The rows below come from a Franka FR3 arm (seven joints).
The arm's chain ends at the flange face. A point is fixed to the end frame.
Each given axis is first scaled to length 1.
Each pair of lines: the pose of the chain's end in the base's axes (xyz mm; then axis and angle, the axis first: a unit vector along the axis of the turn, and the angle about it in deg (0 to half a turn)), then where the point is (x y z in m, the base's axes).
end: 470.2, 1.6, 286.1, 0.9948, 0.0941, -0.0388, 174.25
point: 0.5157 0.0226 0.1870
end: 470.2, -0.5, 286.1, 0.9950, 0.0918, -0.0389, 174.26
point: 0.5158 0.0203 0.1870
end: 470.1, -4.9, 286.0, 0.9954, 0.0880, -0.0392, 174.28
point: 0.5159 0.0155 0.1869
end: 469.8, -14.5, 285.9, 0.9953, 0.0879, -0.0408, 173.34
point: 0.5154 0.0043 0.1864
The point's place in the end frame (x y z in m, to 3 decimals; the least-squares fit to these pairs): 0.057 -0.021 0.093
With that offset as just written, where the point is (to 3 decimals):
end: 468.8, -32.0, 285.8, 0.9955, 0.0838, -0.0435, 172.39
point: 0.514 -0.015 0.186
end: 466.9, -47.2, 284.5, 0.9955, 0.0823, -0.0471, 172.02
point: 0.512 -0.031 0.184
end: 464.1, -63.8, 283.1, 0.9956, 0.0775, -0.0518, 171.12
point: 0.508 -0.050 0.182
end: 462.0, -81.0, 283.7, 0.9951, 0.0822, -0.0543, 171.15
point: 0.505 -0.067 0.182
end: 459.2, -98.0, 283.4, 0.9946, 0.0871, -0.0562, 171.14
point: 0.502 -0.083 0.182
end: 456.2, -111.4, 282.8, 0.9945, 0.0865, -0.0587, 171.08
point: 0.499 -0.097 0.181
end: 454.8, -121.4, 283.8, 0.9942, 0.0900, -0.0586, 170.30
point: 0.497 -0.108 0.182
